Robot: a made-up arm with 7 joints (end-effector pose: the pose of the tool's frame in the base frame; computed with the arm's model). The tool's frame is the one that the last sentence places.
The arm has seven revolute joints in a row. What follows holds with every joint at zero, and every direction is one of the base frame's. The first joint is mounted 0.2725 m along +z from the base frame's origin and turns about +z. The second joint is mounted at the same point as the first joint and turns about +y. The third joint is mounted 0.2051 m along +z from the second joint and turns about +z. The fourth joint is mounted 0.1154 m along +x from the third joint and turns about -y. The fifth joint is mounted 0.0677 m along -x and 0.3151 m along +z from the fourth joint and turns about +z. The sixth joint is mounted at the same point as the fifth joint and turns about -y. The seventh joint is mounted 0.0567 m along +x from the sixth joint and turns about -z. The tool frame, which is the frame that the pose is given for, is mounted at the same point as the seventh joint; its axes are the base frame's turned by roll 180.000, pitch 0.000 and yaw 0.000 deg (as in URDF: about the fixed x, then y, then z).
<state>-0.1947 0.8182 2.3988 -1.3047 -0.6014 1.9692 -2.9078</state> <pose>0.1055 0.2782 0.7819 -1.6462 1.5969 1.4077</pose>
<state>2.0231 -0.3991 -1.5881 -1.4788 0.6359 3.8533 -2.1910</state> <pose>0.4133 0.0243 0.5663 1.2527 0.4823 1.6463</pose>
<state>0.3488 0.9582 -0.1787 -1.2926 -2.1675 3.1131 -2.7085</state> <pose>0.4828 0.1471 0.1233 -2.0516 1.2597 -0.9540</pose>
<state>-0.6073 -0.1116 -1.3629 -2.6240 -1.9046 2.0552 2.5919</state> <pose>-0.1050 -0.3347 0.2006 0.1081 -1.9162 0.1229</pose>
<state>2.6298 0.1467 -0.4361 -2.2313 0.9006 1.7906 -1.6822</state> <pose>-0.2580 0.3751 0.2499 0.2991 -2.4011 0.8857</pose>
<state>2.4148 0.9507 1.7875 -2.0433 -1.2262 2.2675 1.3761</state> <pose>-0.3111 -0.3292 0.4479 0.1292 -2.6567 0.7067</pose>
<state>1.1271 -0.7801 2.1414 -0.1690 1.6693 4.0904 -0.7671</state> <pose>-0.2427 -0.2788 0.5971 -0.4658 -0.4359 0.6539</pose>
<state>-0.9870 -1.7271 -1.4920 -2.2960 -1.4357 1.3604 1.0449</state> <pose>-0.3706 -0.2302 0.2935 -0.4248 2.9098 -0.0480</pose>
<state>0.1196 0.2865 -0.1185 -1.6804 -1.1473 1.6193 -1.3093</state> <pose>0.5380 0.0085 0.3576 1.4981 1.5402 -1.1589</pose>
